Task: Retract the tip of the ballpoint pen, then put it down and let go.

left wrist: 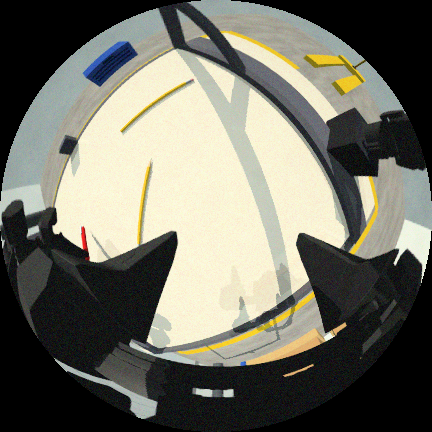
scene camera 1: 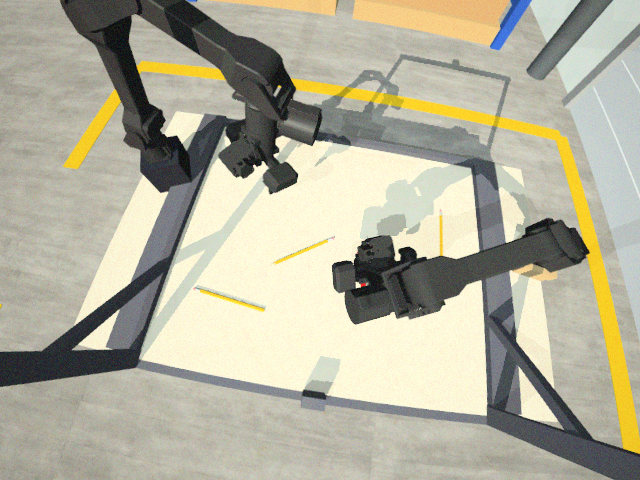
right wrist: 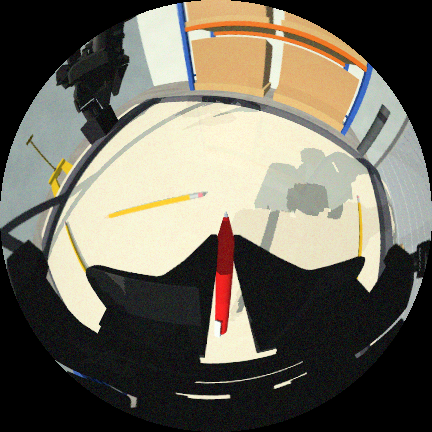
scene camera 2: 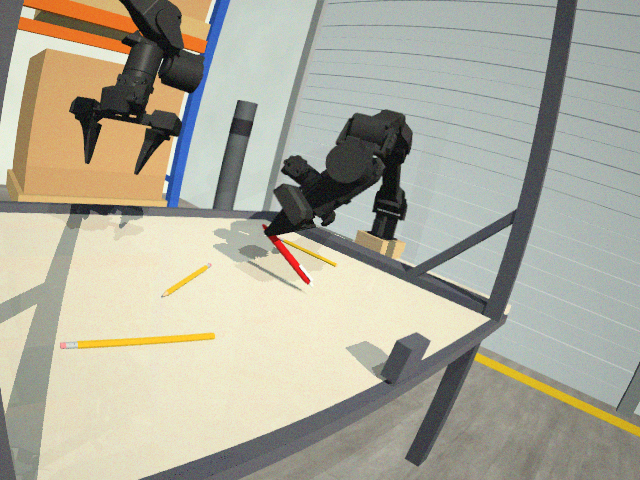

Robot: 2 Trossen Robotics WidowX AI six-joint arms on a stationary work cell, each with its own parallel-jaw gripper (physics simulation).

Labels:
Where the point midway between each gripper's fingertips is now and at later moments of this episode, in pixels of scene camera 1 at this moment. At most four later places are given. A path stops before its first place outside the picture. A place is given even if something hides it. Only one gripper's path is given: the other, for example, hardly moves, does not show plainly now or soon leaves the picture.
The right gripper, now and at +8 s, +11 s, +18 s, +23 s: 358, 254; 402, 229; 406, 220; 400, 226; 399, 225

